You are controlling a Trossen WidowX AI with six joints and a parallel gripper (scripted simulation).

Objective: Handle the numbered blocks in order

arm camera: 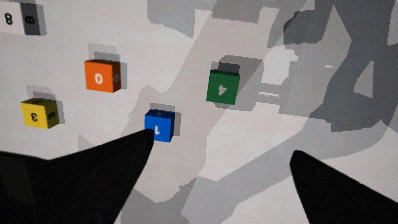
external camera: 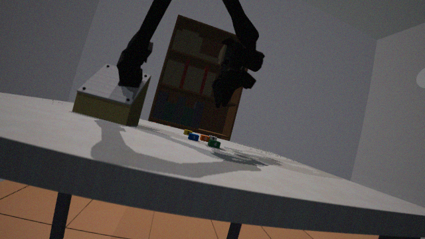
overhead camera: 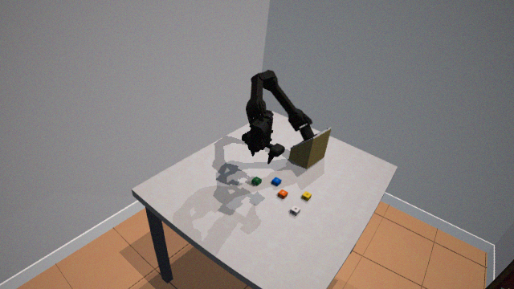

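The orange block lies 14 cm to the left of my gripper tip, 12 cm below it and 1 cm ahead of it. Round my gripper tip: blue block (12 cm below, 7 cm to the left, 5 cm behind); then yellow block (23 cm to the left, 12 cm below, 5 cm behind); then green block (12 cm below, 1 cm ahead).
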